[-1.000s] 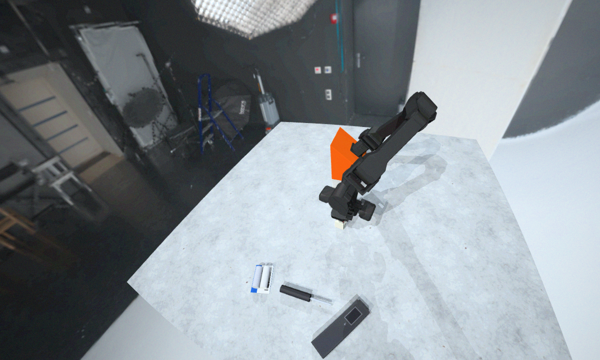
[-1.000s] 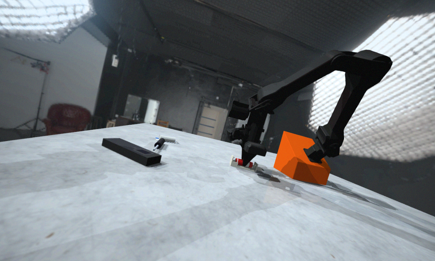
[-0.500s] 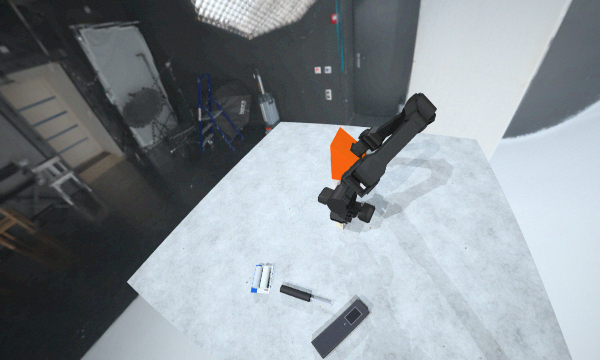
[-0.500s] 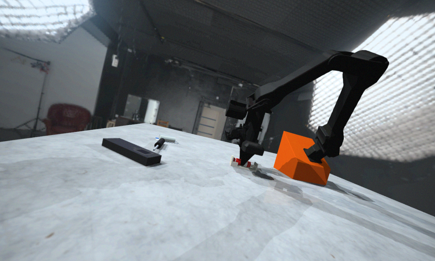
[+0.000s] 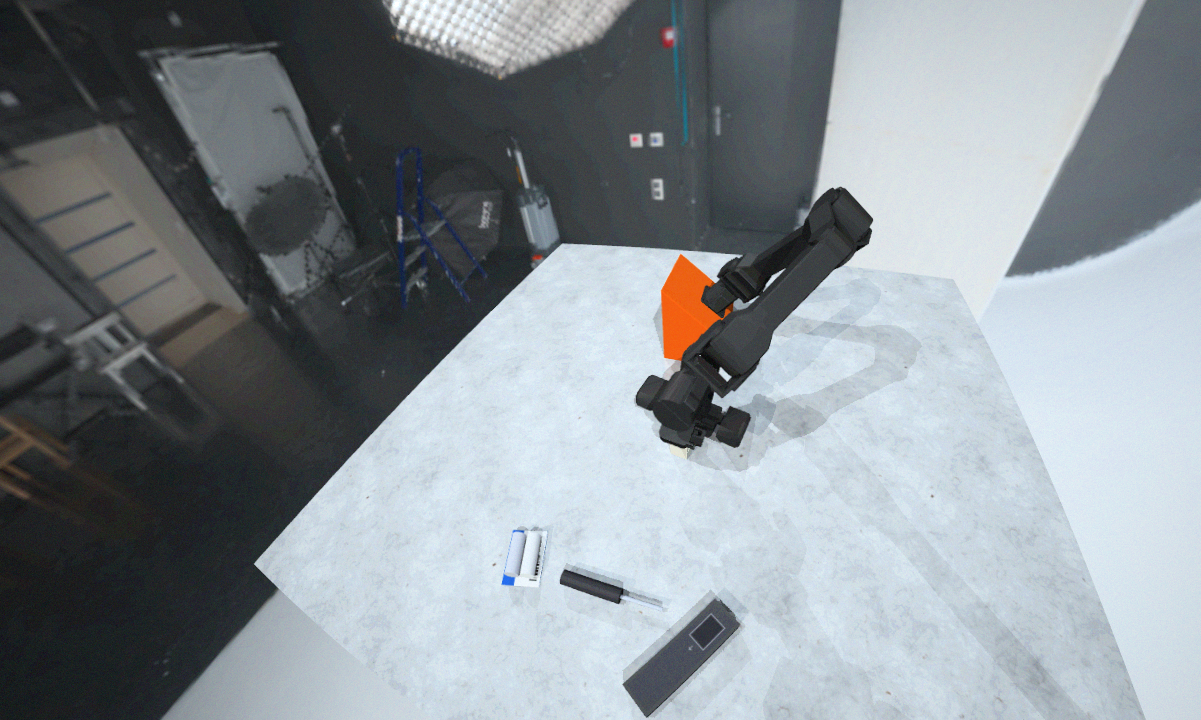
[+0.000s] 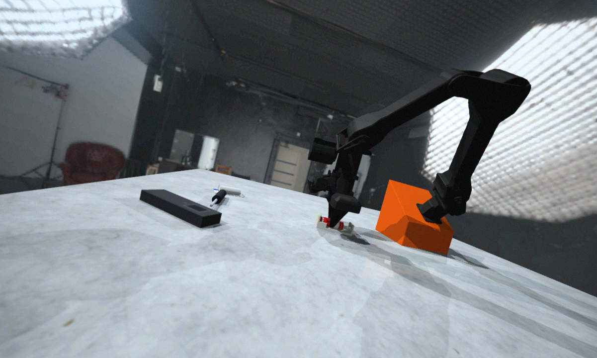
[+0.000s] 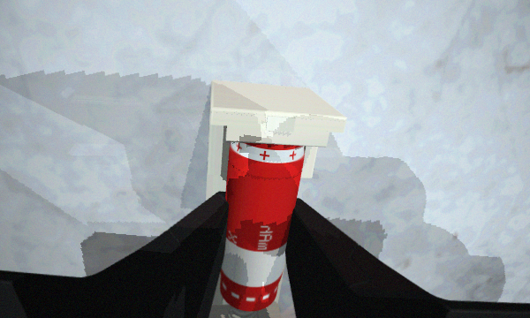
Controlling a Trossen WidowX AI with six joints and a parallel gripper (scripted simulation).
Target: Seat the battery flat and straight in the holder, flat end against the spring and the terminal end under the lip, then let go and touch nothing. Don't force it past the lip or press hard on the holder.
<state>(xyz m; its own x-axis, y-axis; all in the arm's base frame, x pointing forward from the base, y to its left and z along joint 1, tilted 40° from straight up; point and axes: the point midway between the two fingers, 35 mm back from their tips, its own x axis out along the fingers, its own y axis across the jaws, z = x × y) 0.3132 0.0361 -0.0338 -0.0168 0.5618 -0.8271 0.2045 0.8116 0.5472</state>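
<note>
Right now my gripper tip is 10 mm below the white battery. Round my gripper tip: black-handled tool: 300 mm ahead, 30 mm to the right; flat black device: 350 mm ahead, 80 mm to the left.
</note>
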